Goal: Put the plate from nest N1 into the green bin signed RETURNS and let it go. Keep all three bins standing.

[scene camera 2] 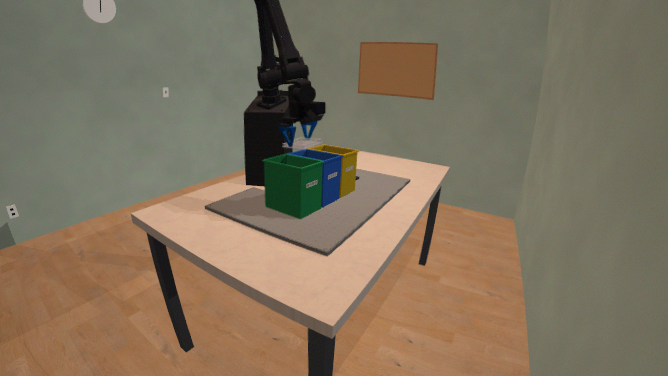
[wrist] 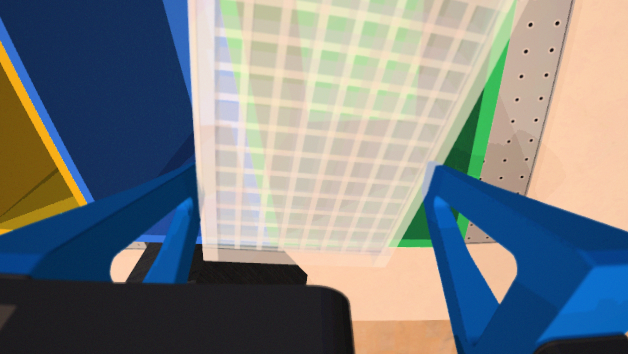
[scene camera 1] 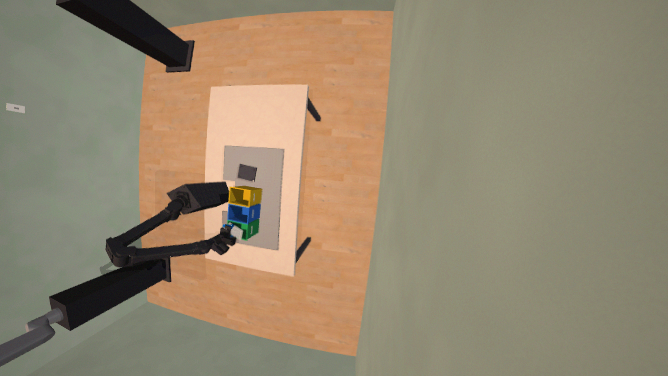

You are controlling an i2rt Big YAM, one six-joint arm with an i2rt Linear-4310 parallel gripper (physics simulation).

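Places are measured from the arm's base along level axes (x up, y ahead, z left), in centimetres.
Where they show: gripper, fingertip midpoint: (scene camera 2: 299,143) (wrist: 313,175) (scene camera 1: 233,230); arm's base at its link origin: (scene camera 2: 271,103) (scene camera 1: 184,199).
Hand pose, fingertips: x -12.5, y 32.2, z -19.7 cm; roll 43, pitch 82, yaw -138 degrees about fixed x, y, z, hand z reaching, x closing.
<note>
Each offset is from my fingertips to the top centre of the thing. Level surfaces: height alone.
My gripper (scene camera 1: 231,232) (scene camera 2: 299,141) (wrist: 313,175) is shut on the clear gridded plate {dy +1.6, dx +2.5, dz -0.6 cm} (scene camera 1: 237,232) (scene camera 2: 303,144) (wrist: 320,125), with a blue finger at each long side. The plate is above the bins. In the wrist view it covers much of the green bin's opening, and its left part overlaps the blue bin's rim; its near end extends past the bins' near edge. The green bin {dy -1.0, dx -5.8, dz -2.1 cm} (scene camera 1: 254,228) (scene camera 2: 292,190) (wrist: 484,125) stands upright at the row's end. Its sign is too blurred to read. The plate's exact height above it is unclear.
The blue bin {dy -0.9, dx -5.8, dz +10.9 cm} (scene camera 1: 255,213) (scene camera 2: 329,192) (wrist: 110,75) and yellow bin {dy -0.6, dx -5.8, dz +23.9 cm} (scene camera 1: 255,196) (scene camera 2: 348,185) (wrist: 25,170) stand upright beside it on the grey mat {dx -23.7 cm} (scene camera 1: 272,167) (scene camera 2: 325,242). A dark block {dy -6.9, dx -22.3, dz +41.3 cm} (scene camera 1: 247,172) lies beyond the yellow bin. The black arm pedestal (scene camera 1: 207,196) (scene camera 2: 256,150) stands behind the bins.
</note>
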